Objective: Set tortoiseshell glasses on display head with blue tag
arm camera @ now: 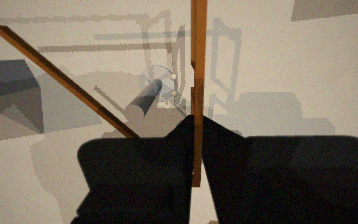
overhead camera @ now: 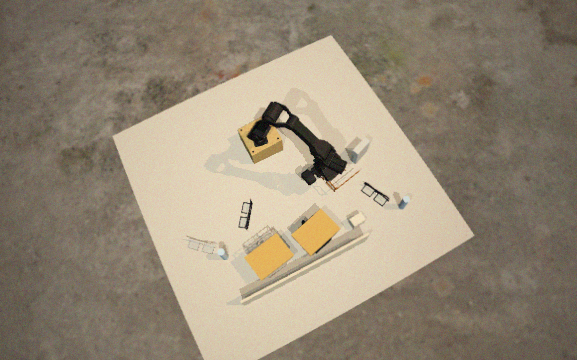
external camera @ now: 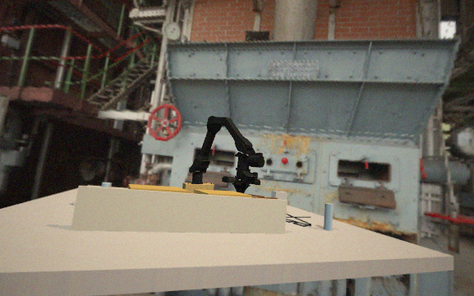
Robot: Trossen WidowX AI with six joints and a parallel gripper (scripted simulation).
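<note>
My gripper tip is 40 mm to the right of the grey peg and 40 mm above it. Round my gripper tip: cream block (240 mm ahead, 90 mm to the left, 40 mm below); then low cream wall (390 mm ahead, 190 mm to the right, 10 mm below); then display head (330 mm to the right, 280 mm ahead, 10 mm below).
</note>
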